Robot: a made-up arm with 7 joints.
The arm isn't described. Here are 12 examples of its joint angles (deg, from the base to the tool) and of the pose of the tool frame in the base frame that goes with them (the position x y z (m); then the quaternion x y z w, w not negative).
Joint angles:
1: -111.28 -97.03 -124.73 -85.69 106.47 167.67 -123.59
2: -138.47 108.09 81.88 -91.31 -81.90 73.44 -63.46
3: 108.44 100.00 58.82 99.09 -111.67 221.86 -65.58
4: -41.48 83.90 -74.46 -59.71 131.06 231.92 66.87
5: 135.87 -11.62 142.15 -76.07 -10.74 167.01 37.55
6: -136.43 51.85 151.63 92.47 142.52 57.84 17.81
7: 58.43 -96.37 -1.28 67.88 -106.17 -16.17 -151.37
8: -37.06 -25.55 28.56 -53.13 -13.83 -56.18 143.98
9: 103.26 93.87 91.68 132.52 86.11 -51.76 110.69
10: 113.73 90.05 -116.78 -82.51 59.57 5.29 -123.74
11: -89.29 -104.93 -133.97 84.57 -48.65 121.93 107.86
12: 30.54 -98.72 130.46 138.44 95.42 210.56 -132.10
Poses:
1: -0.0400 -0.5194 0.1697 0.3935 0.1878 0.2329 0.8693
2: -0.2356 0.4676 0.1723 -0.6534 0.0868 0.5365 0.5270
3: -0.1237 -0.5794 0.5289 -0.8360 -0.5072 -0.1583 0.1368
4: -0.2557 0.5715 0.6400 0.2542 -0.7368 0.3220 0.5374
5: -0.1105 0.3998 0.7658 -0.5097 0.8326 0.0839 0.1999
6: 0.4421 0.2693 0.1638 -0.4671 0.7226 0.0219 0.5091
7: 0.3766 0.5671 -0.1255 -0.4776 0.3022 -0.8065 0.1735
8: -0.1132 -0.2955 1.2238 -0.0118 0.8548 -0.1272 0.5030
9: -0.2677 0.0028 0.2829 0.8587 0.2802 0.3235 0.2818
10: -0.1549 -0.6761 0.6871 0.3137 0.1130 0.5969 0.7297
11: -0.3888 -0.6551 0.5222 0.4566 -0.4609 -0.1916 0.7365
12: 0.0834 0.0370 0.6386 -0.5338 -0.8306 -0.1412 0.0725
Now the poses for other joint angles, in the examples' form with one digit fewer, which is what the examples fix.
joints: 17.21 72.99 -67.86 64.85 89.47 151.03 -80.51
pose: -0.229 -0.522 0.702 -0.094 -0.877 0.470 0.040
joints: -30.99 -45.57 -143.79 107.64 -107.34 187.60 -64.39
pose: -0.082 -0.378 0.917 0.696 0.601 -0.271 0.284
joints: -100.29 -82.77 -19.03 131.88 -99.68 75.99 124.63
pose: -0.068 -0.199 -0.048 0.398 -0.833 -0.383 0.037
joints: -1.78 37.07 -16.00 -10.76 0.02 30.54 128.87
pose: -0.686 -0.066 1.096 0.044 0.131 -0.530 0.837
